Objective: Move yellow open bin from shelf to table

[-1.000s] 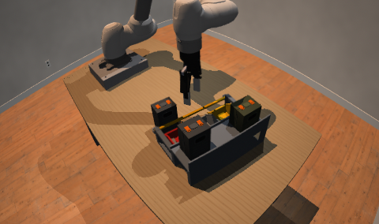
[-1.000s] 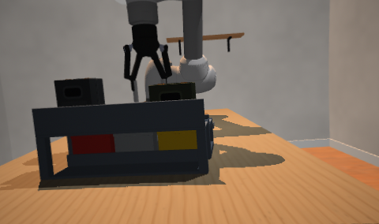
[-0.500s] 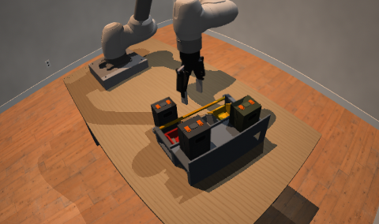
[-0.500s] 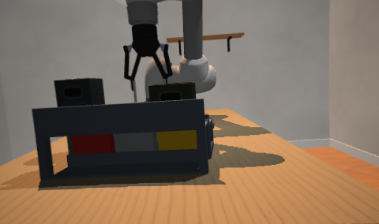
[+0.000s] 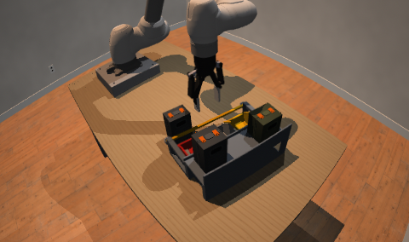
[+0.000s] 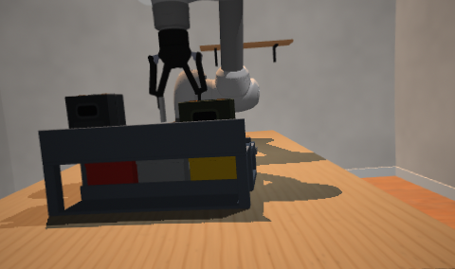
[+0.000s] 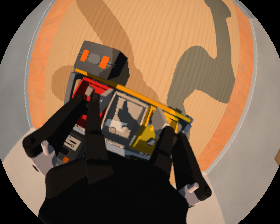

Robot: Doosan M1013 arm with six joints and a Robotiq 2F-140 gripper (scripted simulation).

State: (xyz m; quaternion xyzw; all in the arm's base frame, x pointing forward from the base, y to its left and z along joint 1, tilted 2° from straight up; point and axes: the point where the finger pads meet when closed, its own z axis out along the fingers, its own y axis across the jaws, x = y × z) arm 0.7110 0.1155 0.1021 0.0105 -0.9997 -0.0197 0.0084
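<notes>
Right now the thin yellow bar is 11 cm below my hand. Also, from my hand: yellow open bin (11 cm ahead, 11 cm to the left, 13 cm below); red bin (10 cm ahead, 12 cm to the right, 13 cm below); grey bin (11 cm ahead, 13 cm below).
</notes>
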